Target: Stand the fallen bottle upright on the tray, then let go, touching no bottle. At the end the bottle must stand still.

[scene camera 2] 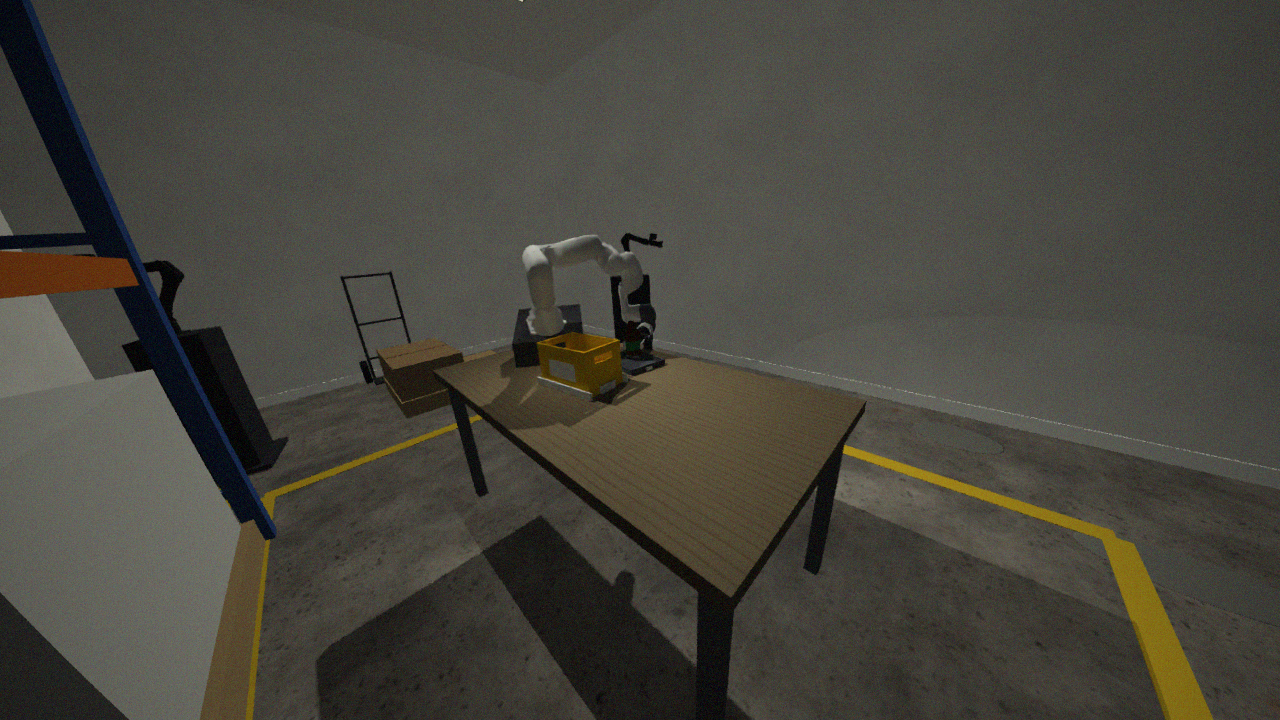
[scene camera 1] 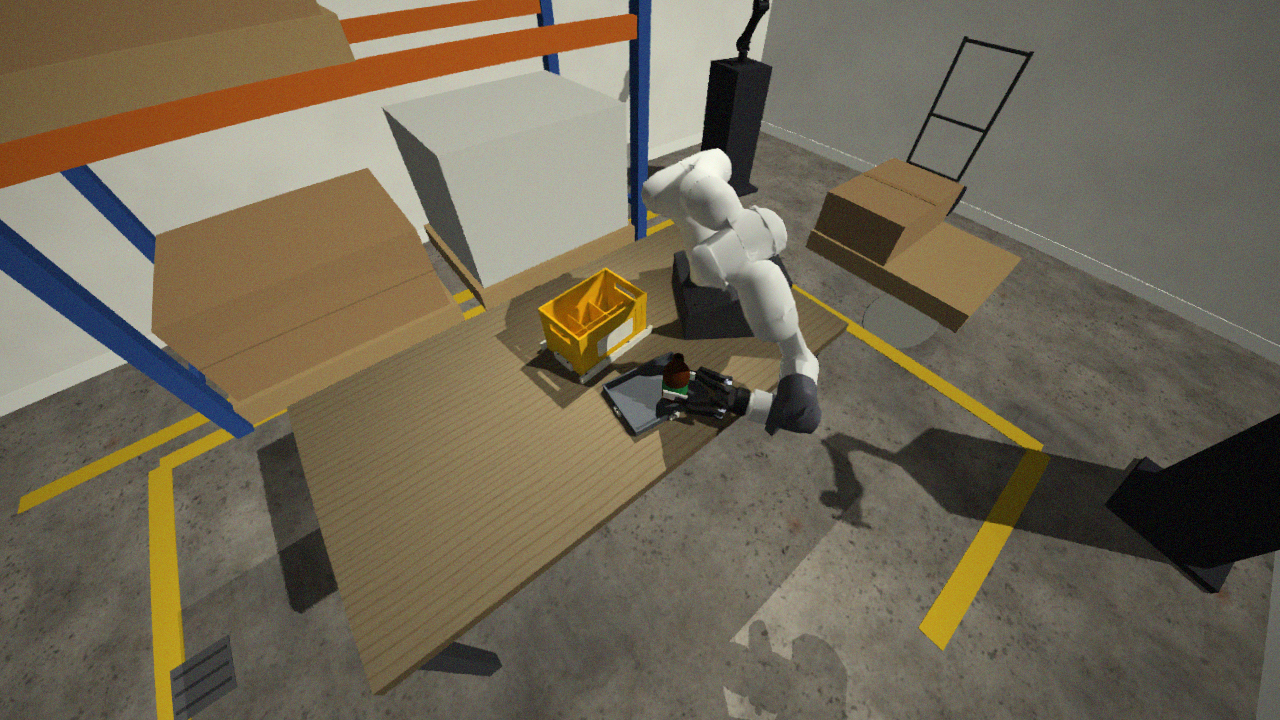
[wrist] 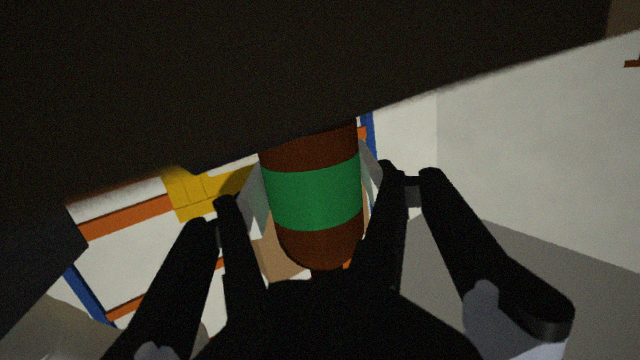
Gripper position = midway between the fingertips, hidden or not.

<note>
In view: my gripper [scene camera 1: 667, 381] and a brown bottle [scene camera 1: 676, 374].
My gripper is seen too in the wrist view [wrist: 312, 166].
</note>
